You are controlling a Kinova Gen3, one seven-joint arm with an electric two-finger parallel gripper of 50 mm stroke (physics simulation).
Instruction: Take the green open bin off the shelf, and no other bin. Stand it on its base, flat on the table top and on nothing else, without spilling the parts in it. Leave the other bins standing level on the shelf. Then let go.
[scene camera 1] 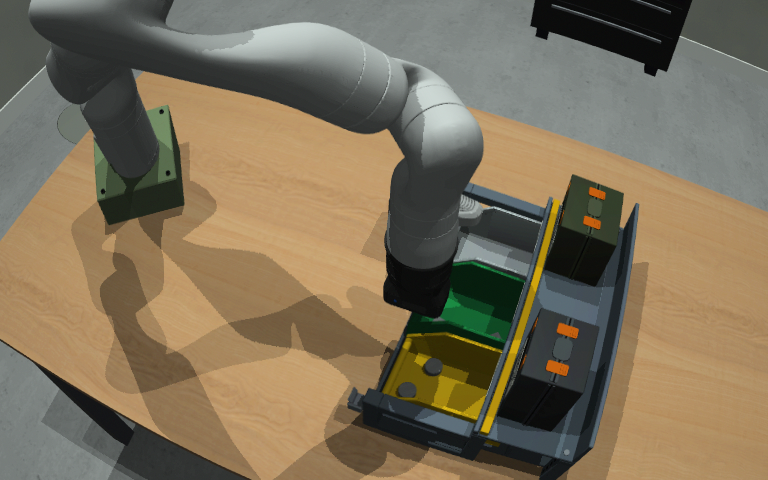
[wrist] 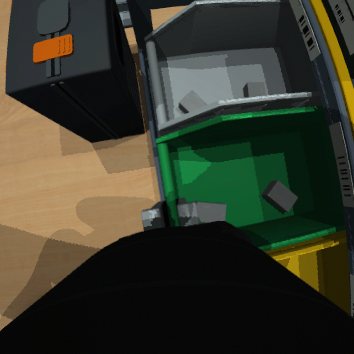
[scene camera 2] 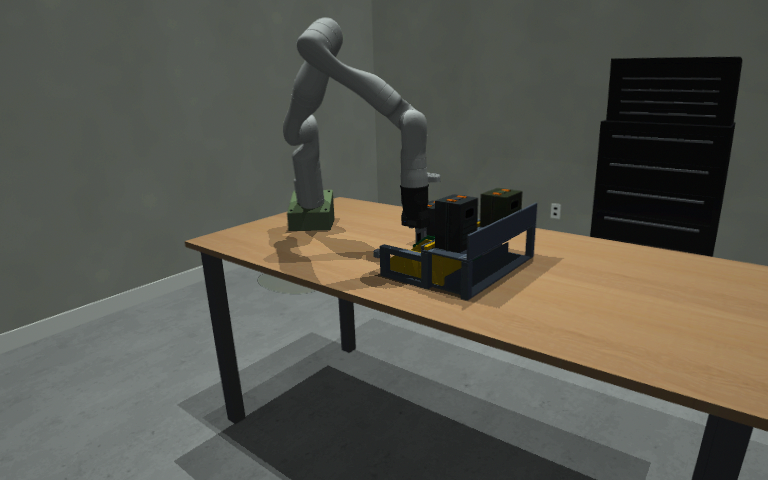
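The green open bin is in the shelf, between the grey bin and the yellow bin. It looks level. A dark grey block lies on its floor. My gripper points down and is shut on the green bin's front wall, one finger outside and one inside. Its black body hides part of the bin and the fingers in the first scene view. The grey bin holds grey blocks, and the yellow bin holds two dark round parts.
A yellow strip runs along the shelf behind the bins. Two dark cases with orange latches, one greenish and one black, stand behind it. Another black case stands on the table in front of the shelf, beside the grey bin.
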